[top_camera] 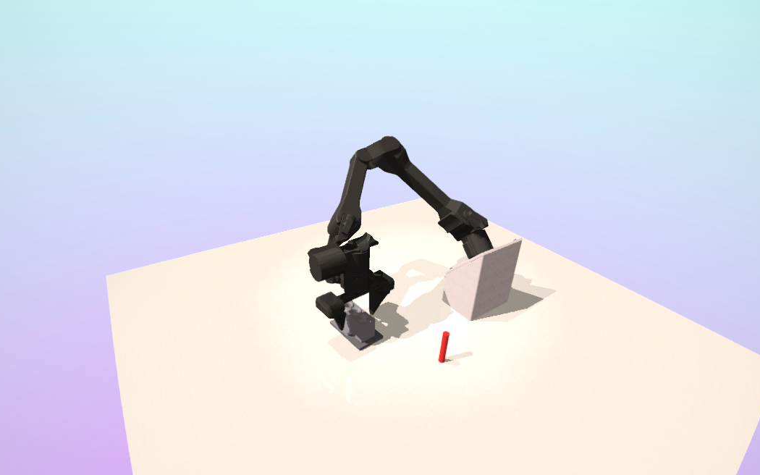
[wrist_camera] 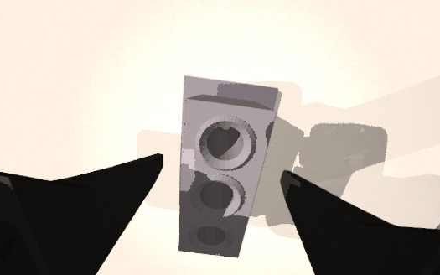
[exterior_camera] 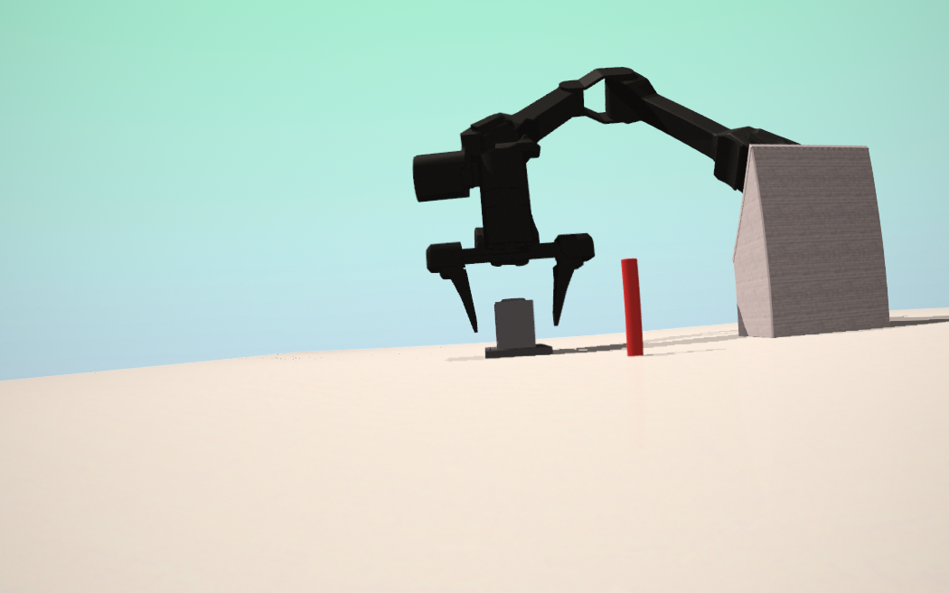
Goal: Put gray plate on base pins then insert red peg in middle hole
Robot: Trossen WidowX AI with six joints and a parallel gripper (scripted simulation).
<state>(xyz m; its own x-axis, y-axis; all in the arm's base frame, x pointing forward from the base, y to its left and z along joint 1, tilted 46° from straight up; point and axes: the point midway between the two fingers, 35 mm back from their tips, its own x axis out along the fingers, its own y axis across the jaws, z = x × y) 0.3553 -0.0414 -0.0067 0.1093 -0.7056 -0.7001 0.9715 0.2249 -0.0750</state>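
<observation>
Right now my gripper tip is 20 mm below the gray plate. Round my gripper tip: red peg: 170 mm to the left, 130 mm behind, 10 mm above; gray base: 20 mm below.
</observation>
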